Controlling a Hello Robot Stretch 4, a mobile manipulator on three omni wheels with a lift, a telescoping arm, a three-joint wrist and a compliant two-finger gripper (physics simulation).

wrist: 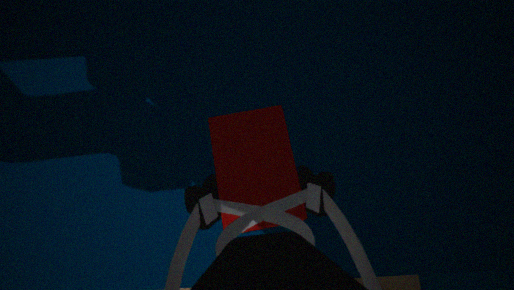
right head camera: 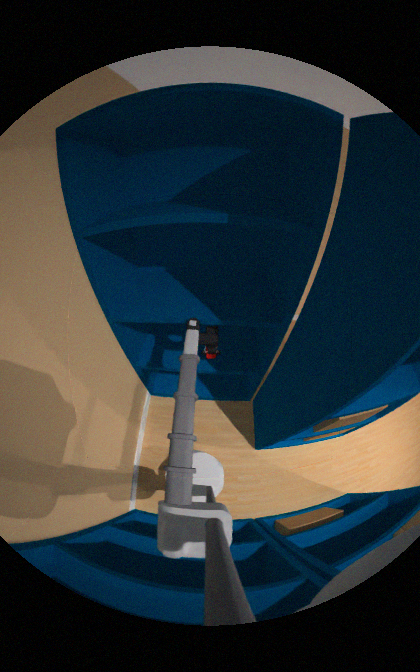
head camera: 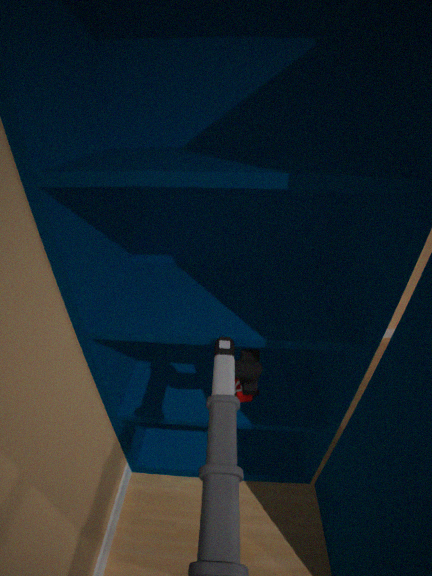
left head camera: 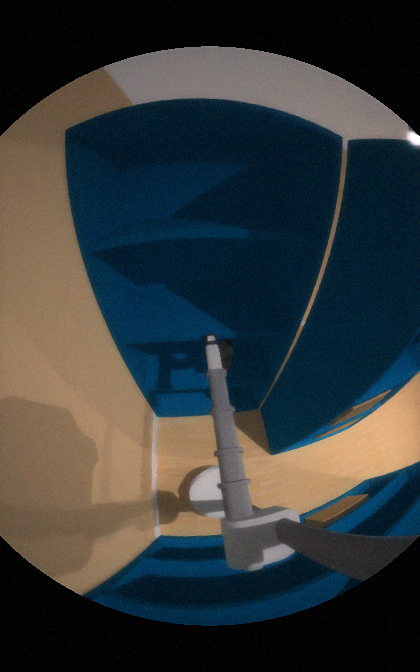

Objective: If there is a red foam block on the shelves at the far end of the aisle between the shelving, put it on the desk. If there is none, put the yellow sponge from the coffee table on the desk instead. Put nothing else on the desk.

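Places are measured from the robot's base along level axes (x ahead, y up, z right), in millimetres.
Pixels of known places: gripper, between the fingertips: (wrist: 259, 186).
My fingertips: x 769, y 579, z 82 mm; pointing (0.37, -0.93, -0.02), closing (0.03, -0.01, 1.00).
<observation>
Behind a point stands the place of what it marks.
A red block (head camera: 245, 398) @(x 734, y 600, z 88 mm) (right head camera: 211, 356) (wrist: 252, 155) @(x 786, y 621, z 79 mm) is between the two fingertips of my gripper (wrist: 259, 186) @(x 769, y 579, z 82 mm), which is shut on it. In the wrist view the block is slightly tilted, its far end reaching past the fingers. In the head view my gripper (head camera: 247, 387) @(x 769, y 579, z 82 mm) is at the end of the outstretched arm, in front of a lower opening of the blue shelf unit (head camera: 165, 179) @(x 685, y 1404, z -133 mm) (left head camera: 200, 233) (right head camera: 200, 218). The gap between block and shelf board is too dark to judge. The desk, the coffee table and the yellow sponge do not show in these views.
A beige wall (head camera: 40, 350) @(x 559, y 1011, z -475 mm) (left head camera: 35, 280) runs along the left. Another blue unit (head camera: 395, 450) @(x 464, y 769, z 476 mm) (right head camera: 310, 380) stands at the right, past a narrow gap. Blue shelving with a brown box (left head camera: 337, 510) (right head camera: 310, 521) stands at the bottom of the left and right head views, near my base.
</observation>
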